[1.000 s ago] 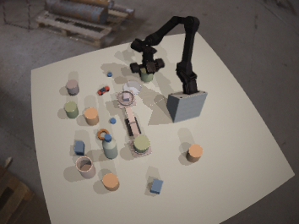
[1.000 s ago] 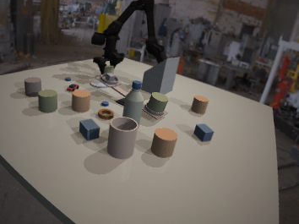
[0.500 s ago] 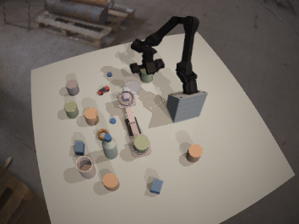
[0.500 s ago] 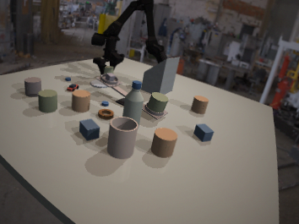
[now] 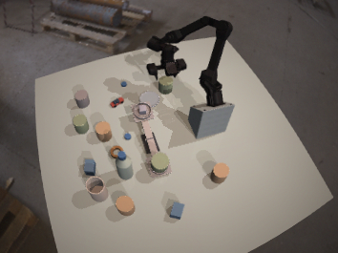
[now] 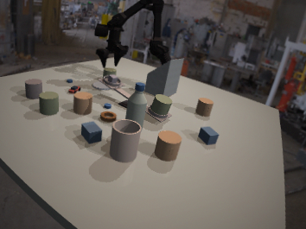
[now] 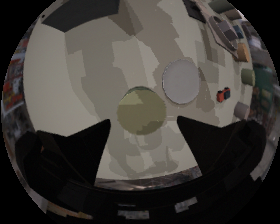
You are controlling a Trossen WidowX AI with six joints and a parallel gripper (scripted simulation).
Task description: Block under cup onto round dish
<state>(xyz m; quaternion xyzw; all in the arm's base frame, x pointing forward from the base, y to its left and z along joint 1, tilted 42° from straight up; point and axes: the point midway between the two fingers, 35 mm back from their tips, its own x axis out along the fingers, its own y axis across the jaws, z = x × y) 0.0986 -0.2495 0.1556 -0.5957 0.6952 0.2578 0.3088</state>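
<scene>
Now: gripper tip 180 mm short of the block, 150 mm to the right of it and 10 mm below it. Round my gripper tip: round dish: 100 mm ahead, 80 mm below, 40 mm to the left; toy car: 260 mm ahead, 70 mm below; balance beam: 270 mm to the left, 200 mm ahead, 40 mm below.
</scene>
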